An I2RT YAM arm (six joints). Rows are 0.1 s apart.
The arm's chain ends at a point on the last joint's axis. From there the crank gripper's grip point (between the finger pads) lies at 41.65 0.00 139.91 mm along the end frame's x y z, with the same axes.
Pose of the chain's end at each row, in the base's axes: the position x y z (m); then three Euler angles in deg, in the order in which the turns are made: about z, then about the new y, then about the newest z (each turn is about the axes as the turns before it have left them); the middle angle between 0 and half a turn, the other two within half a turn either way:
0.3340 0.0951 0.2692 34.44 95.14 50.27
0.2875 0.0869 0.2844 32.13 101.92 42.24
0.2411 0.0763 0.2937 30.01 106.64 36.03
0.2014 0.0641 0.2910 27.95 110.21 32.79
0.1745 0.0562 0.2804 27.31 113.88 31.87
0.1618 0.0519 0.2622 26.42 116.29 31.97
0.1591 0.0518 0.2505 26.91 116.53 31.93
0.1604 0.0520 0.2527 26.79 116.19 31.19
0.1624 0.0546 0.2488 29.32 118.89 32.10
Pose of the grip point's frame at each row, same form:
0.4288 0.1990 0.2302 34.44 95.14 50.27
0.3831 0.1800 0.2253 32.13 101.92 42.24
0.3366 0.1597 0.2214 30.01 106.64 36.03
0.2961 0.1399 0.2098 27.95 110.21 32.79
0.2654 0.1279 0.1914 27.31 113.88 31.87
0.2503 0.1205 0.1686 26.42 116.29 31.97
0.2467 0.1210 0.1564 26.91 116.53 31.93
0.2487 0.1208 0.1590 26.79 116.19 31.19
0.2435 0.1255 0.1503 29.32 118.89 32.10

